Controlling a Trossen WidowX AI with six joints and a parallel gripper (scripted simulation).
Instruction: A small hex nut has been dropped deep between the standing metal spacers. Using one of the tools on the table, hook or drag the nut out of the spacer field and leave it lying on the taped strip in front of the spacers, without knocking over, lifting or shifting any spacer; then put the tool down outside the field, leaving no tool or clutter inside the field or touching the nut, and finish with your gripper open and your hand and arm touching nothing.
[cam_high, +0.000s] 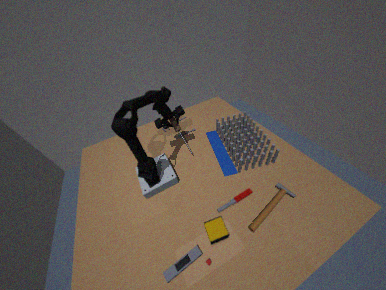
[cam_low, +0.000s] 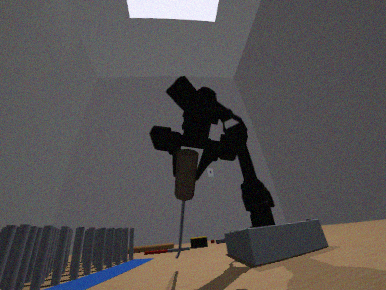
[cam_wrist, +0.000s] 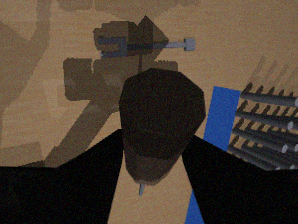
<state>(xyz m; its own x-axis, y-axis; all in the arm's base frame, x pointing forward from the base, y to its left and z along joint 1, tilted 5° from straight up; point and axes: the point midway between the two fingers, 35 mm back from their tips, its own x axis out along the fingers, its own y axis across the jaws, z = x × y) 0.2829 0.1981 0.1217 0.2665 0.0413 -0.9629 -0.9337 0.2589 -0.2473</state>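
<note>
My gripper tip is 17 cm short of the blue taped strip, 23 cm to the left of it and 17 cm above it. From my gripper tip the other things lie so: yellow block (17 cm behind, 58 cm to the right, 15 cm below); then red-and-grey screwdriver (1 cm behind, 53 cm to the right, 17 cm below); then hook tool (8 cm to the right, 7 cm below).
</note>
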